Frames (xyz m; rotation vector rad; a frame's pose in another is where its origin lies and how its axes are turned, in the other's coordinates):
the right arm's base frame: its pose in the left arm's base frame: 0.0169 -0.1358 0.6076 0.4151 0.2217 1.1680
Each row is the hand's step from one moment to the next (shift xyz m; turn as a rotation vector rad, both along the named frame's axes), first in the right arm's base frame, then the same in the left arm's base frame.
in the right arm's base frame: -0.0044 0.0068 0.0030 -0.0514 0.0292 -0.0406
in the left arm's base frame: -0.0063 -0.0024 0.0054 -0.0596 -0.0297 -0.0265
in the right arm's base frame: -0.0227 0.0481 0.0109 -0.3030 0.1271 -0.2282
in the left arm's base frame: -0.0451 -0.0074 0.0294 -0.3094 -0.1923 -0.1653
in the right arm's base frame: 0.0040 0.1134 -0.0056 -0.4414 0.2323 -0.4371
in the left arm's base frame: -0.0962 0.0420 0.0435 -0.5302 -0.2436 -0.3152
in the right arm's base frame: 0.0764 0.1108 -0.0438 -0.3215 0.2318 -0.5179
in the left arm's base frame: -0.0808 0.1157 0.0112 -0.5147 -0.1169 -0.3830
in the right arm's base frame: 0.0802 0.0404 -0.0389 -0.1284 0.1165 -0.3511
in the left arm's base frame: -0.0182 0.0951 -0.0143 -0.2805 -0.0099 -0.2731
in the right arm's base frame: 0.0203 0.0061 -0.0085 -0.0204 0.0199 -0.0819
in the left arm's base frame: -0.0006 0.0224 -0.0042 -0.0556 0.0041 -0.0664
